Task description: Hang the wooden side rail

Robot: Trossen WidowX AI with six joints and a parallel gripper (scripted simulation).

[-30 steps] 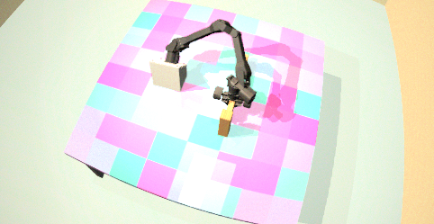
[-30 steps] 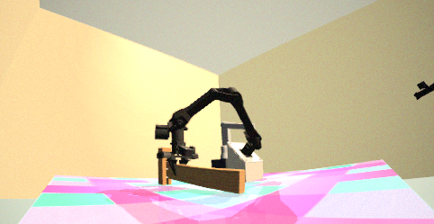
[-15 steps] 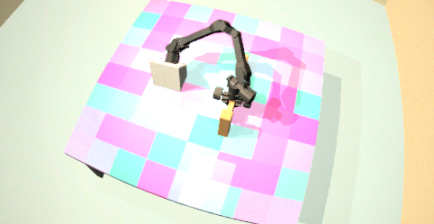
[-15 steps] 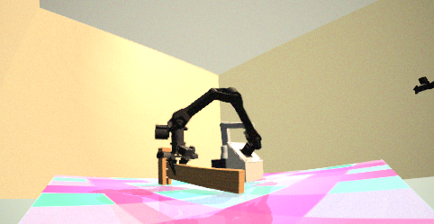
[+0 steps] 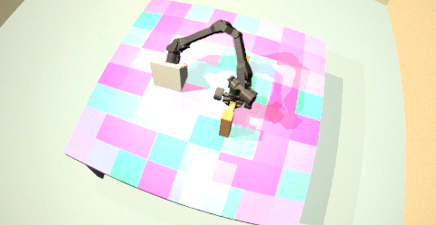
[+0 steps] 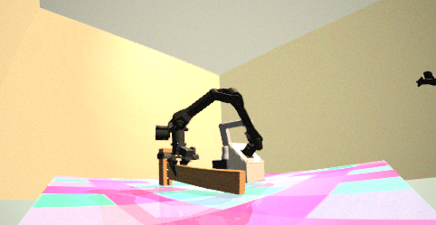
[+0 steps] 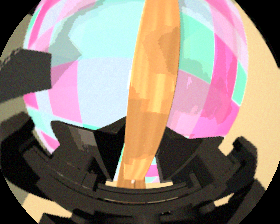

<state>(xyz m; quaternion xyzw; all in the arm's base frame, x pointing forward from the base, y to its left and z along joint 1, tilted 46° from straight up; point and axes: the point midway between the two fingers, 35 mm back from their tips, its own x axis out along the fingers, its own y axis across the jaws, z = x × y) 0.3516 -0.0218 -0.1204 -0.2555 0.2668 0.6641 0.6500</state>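
Now: the headboard post 12 cm to the right of my gripper tip and 4 cm above it.
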